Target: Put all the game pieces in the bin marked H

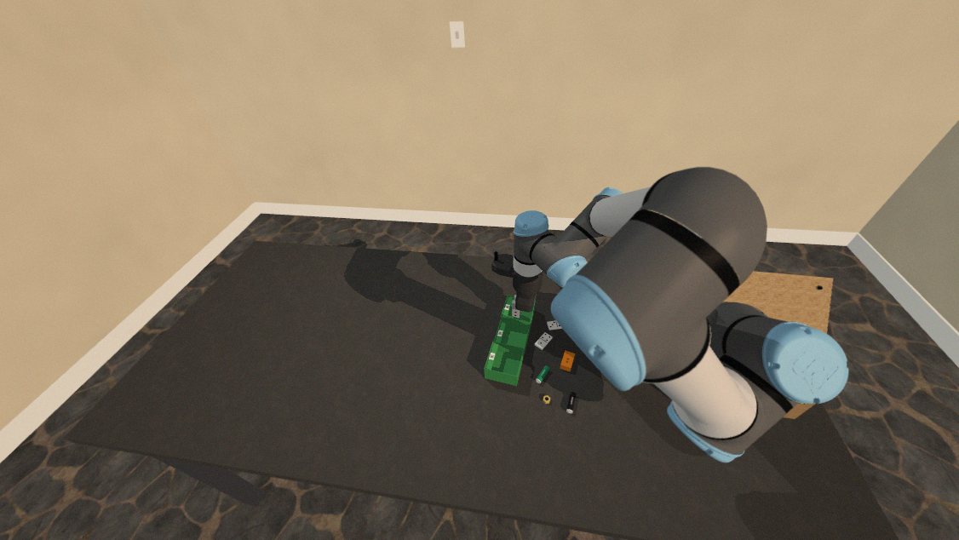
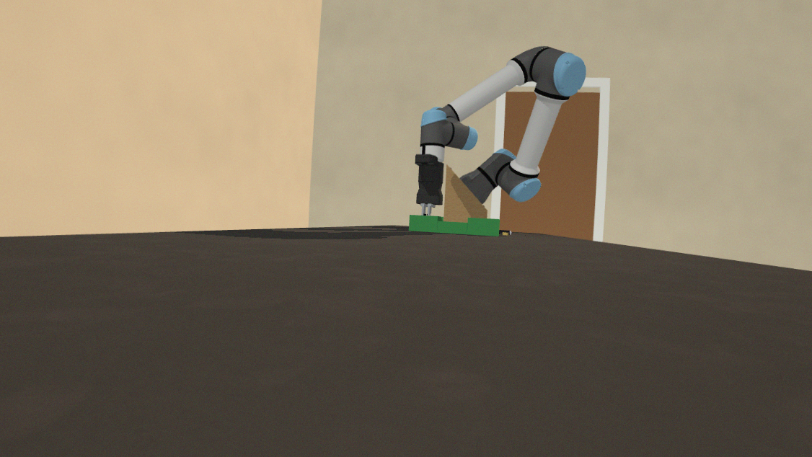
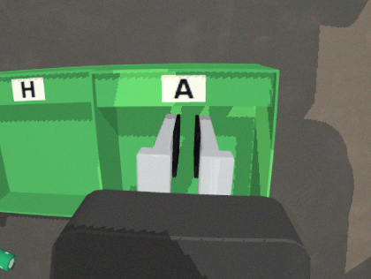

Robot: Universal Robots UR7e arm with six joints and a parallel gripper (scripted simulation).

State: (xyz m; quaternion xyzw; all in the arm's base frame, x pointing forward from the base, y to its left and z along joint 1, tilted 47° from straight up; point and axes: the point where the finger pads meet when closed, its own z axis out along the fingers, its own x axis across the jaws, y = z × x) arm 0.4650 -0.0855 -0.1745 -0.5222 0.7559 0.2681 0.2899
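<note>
My gripper is now 8 cm to the right of the green bin marked K, 2 cm short of it and 1 cm above it. From my hand the other things lie so: orange block: 14 cm to the left, 13 cm behind, 3 cm below; then green cylinder: 19 cm to the left, 6 cm behind, 3 cm below; then white domino: 11 cm behind, 3 cm to the left, 3 cm below.
</note>
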